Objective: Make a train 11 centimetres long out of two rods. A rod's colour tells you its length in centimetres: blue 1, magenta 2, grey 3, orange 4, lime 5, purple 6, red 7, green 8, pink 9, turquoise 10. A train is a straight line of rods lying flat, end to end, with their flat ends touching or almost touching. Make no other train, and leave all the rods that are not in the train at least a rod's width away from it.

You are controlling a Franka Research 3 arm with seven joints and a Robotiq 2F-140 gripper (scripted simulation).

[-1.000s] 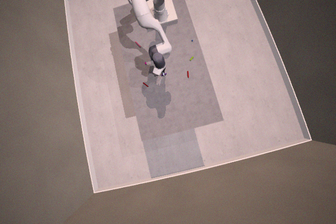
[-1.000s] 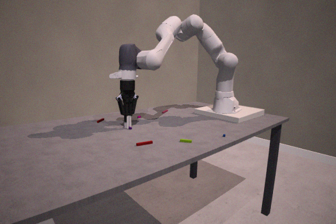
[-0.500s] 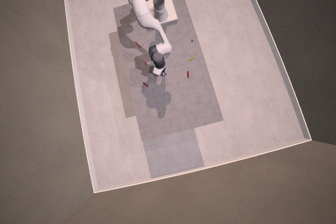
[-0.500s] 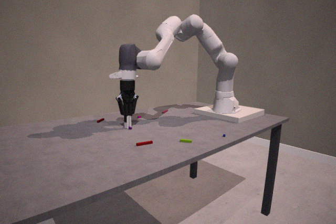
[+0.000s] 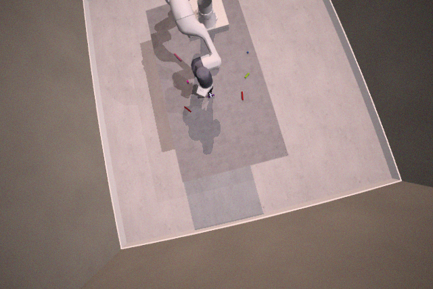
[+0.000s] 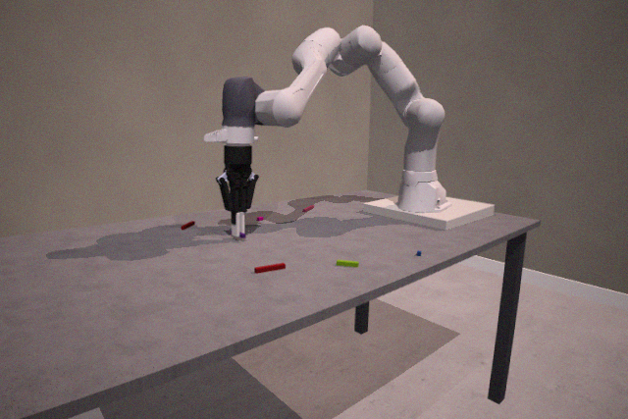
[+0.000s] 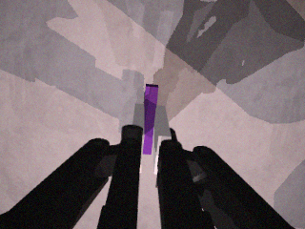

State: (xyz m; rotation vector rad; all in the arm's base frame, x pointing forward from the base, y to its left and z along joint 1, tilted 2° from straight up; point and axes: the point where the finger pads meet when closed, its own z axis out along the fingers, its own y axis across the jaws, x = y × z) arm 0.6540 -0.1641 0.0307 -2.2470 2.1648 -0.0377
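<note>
The lime rod is 80 mm behind my hand, 340 mm to the left of it and 40 mm below it. From my hand the other things lie so: red rod (80 mm ahead, 250 mm to the left, 40 mm below); then magenta rod (190 mm behind, 150 mm to the right, 40 mm below); then purple rod (30 mm below).
</note>
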